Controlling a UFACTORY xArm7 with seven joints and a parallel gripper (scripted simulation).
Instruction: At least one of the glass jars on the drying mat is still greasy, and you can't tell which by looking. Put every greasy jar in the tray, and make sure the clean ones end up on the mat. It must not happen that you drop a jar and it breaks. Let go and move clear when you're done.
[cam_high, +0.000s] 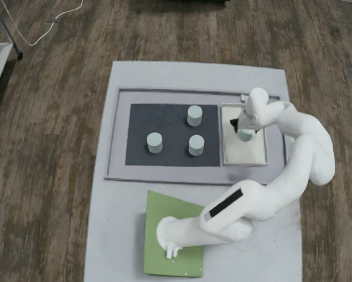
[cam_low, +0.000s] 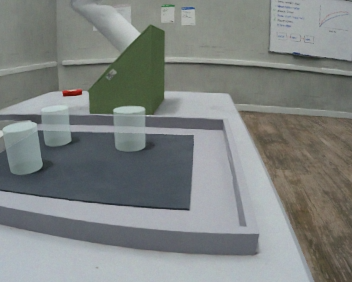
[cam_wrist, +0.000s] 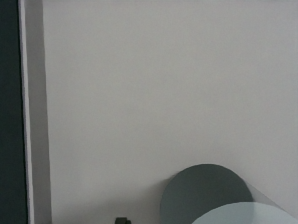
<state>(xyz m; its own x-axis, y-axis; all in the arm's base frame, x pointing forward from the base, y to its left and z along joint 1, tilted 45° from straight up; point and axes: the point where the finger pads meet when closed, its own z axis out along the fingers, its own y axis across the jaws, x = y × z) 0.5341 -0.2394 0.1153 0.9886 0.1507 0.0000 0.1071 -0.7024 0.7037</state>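
The cream tray lies 50 mm below my hand. Also, from my hand: dark drying mat 40 mm behind, 320 mm to the left, 60 mm below; then small red object 730 mm behind, 160 mm to the right, 40 mm below.
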